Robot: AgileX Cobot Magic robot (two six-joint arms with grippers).
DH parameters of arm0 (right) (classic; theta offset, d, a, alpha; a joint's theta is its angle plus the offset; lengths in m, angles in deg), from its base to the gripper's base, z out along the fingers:
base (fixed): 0 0 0 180
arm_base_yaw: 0 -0.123 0 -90
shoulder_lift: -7.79 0 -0.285 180
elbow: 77.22 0 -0.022 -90
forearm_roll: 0 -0.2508 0 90
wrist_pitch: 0 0 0.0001 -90
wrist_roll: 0 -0.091 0 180
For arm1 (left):
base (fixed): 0 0 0 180
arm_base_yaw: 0 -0.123 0 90
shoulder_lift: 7.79 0 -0.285 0
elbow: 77.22 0 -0.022 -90
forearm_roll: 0 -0.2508 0 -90
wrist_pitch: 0 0 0.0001 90
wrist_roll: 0 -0.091 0 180
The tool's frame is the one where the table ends.
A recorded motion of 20 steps. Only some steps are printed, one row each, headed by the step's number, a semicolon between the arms.
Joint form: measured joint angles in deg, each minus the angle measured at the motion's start. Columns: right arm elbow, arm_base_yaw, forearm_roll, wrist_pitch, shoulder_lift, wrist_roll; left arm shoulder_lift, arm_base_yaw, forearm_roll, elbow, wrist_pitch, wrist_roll.
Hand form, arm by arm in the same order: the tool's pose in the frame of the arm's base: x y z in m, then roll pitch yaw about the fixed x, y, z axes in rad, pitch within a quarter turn. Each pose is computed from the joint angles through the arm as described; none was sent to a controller.
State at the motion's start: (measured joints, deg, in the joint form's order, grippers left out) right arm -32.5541 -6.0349 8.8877 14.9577 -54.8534 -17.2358; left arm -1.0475 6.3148 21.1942 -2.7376 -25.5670 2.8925
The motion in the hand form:
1: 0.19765 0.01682 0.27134 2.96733 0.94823 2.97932; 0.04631 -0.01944 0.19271 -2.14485 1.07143 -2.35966
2: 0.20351 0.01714 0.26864 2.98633 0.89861 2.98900; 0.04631 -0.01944 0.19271 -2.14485 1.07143 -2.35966
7: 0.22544 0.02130 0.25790 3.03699 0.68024 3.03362; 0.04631 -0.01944 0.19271 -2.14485 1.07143 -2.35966
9: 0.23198 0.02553 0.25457 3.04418 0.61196 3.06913; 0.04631 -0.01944 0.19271 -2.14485 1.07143 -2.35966
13: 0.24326 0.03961 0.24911 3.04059 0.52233 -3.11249; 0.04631 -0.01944 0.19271 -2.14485 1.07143 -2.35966
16: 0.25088 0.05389 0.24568 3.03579 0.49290 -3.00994; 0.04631 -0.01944 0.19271 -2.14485 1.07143 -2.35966
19: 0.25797 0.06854 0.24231 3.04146 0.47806 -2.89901; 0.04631 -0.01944 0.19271 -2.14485 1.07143 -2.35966
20: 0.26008 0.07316 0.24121 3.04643 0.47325 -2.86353; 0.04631 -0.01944 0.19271 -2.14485 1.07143 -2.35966
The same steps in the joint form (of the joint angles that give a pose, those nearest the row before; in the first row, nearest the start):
1: -1.34 0.00 -0.22 2.15 -2.20 0.07; 0.00 0.00 -0.01 0.00 0.00 0.01
2: -2.67 0.00 -0.59 4.34 -4.27 0.25; 0.00 0.00 -0.01 0.00 0.00 0.01
7: -8.64 -0.08 -5.24 14.56 -12.53 4.52; 0.00 0.00 -0.01 0.00 0.00 0.01
9: -10.63 -0.47 -7.81 17.79 -15.14 7.62; 0.00 0.00 -0.01 0.00 0.00 0.01
13: -13.83 -2.32 -12.95 21.78 -19.52 14.70; 0.00 0.00 -0.01 0.00 0.00 0.01
16: -15.76 -4.43 -16.52 22.91 -22.35 20.69; 0.00 0.00 -0.01 0.00 0.00 0.01
19: -17.58 -6.71 -19.01 23.45 -25.02 26.23; 0.00 0.00 -0.01 0.00 0.00 0.01
20: -18.18 -7.47 -19.43 23.64 -25.86 27.69; 0.00 0.00 -0.01 0.00 0.00 0.01

